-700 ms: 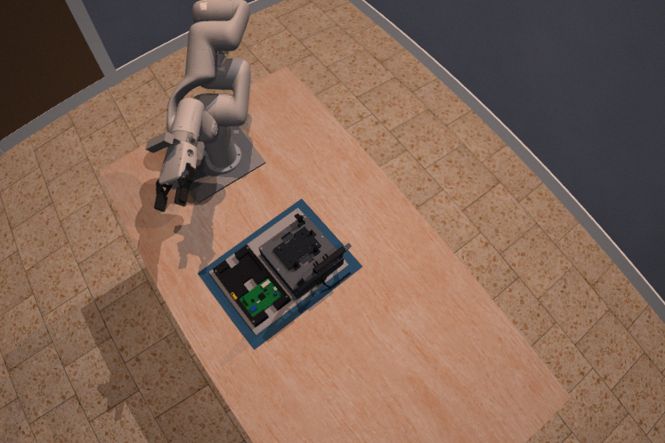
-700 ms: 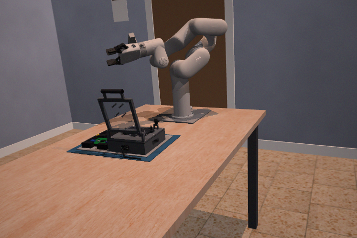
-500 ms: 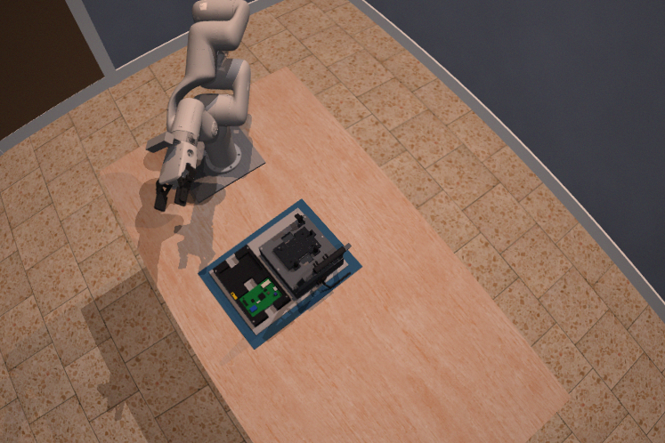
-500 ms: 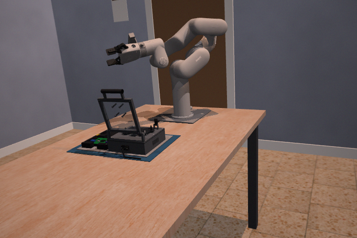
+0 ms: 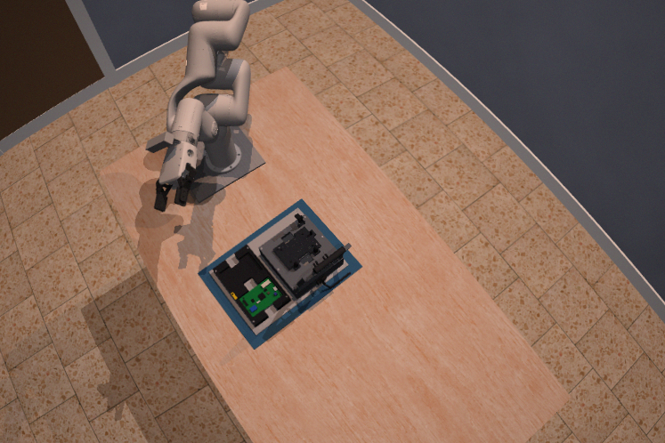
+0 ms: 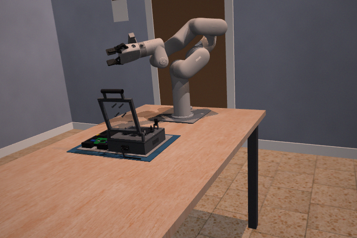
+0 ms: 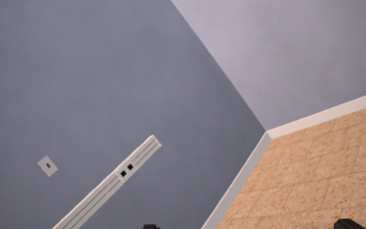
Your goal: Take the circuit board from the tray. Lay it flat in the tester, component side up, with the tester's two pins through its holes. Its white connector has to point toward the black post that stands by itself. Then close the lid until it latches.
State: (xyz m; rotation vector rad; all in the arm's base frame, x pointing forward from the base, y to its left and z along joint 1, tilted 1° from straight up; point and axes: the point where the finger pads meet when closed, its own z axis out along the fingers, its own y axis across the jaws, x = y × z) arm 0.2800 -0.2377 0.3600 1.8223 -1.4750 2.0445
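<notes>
Now: hand 350 mm above the green circuit board, 210 mm short of it and 80 mm to the right of it. Round my hand: tester lid: 290 mm ahead, 250 mm to the left, 180 mm below.
</notes>
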